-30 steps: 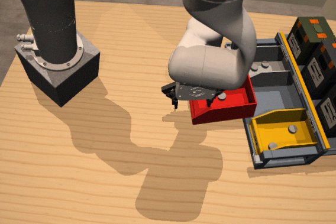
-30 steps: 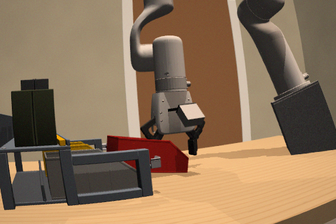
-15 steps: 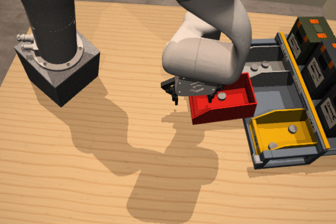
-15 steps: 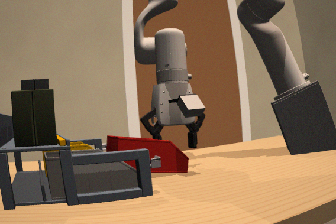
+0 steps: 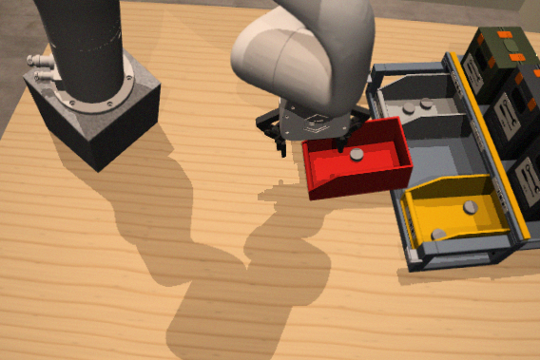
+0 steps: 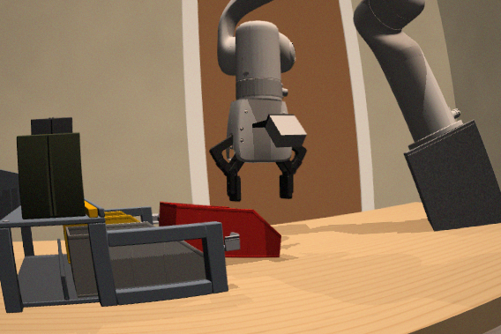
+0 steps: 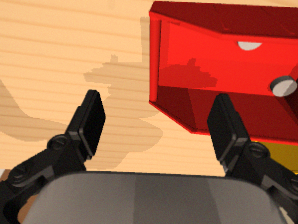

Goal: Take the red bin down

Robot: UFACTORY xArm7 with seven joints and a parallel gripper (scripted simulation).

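Now: hand 8 cm short of the red open bin, 1 cm to the left of it and 5 cm above it. From my hand the other things lie so: dark box: 35 cm ahead, 9 cm to the left, 5 cm above; then yellow open bin: 23 cm ahead, 13 cm to the right, 6 cm below.
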